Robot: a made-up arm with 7 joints.
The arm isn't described. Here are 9 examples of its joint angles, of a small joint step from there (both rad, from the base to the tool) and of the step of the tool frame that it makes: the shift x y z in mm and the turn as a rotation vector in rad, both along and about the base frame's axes.
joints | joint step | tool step
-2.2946 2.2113 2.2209 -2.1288 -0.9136 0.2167 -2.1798 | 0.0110 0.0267 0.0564 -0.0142 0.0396 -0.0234 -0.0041 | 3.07 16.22 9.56 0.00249 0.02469 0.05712
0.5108 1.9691 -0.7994 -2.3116 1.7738 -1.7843 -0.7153 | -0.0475 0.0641 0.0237 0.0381 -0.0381 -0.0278 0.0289 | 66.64 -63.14 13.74 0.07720 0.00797 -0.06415
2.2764 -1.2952 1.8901 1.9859 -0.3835 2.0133 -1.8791 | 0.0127 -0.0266 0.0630 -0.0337 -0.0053 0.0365 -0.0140 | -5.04 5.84 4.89 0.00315 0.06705 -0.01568
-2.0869 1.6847 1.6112 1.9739 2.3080 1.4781 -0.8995 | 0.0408 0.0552 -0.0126 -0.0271 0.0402 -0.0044 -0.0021 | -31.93 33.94 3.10 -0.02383 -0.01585 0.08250
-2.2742 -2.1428 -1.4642 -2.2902 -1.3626 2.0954 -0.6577 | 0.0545 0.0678 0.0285 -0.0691 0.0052 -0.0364 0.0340 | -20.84 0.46 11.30 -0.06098 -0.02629 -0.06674
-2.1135 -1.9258 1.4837 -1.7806 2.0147 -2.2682 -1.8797 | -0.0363 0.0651 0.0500 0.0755 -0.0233 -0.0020 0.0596 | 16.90 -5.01 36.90 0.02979 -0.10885 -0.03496
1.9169 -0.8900 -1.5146 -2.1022 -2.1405 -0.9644 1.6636 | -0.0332 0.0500 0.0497 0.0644 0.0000 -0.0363 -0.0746 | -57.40 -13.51 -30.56 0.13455 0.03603 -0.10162
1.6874 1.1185 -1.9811 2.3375 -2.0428 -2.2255 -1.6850 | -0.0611 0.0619 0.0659 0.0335 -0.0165 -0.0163 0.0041 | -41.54 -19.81 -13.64 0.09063 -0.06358 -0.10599
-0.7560 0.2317 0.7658 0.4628 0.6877 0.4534 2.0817 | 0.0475 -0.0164 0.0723 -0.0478 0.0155 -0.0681 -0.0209 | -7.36 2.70 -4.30 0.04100 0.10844 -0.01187
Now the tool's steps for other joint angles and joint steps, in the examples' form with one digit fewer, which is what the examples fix.
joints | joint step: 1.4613 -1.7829 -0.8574 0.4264 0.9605 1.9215 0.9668 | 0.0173 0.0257 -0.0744 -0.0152 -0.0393 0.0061 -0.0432
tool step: -30.8 -1.7 -11.9 0.0399 -0.1010 -0.0079
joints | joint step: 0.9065 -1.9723 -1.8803 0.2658 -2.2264 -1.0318 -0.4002 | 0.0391 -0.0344 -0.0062 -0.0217 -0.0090 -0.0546 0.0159
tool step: 23.1 -37.5 0.2 -0.0230 -0.0356 -0.0137
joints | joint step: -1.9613 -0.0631 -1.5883 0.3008 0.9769 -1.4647 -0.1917 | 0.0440 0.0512 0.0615 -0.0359 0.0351 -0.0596 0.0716
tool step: 9.6 -16.6 1.6 0.0380 -0.0068 -0.0858
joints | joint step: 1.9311 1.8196 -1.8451 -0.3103 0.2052 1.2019 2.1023 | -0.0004 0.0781 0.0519 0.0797 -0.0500 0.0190 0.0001
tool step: 11.0 -72.9 61.2 -0.0861 -0.0935 -0.1372
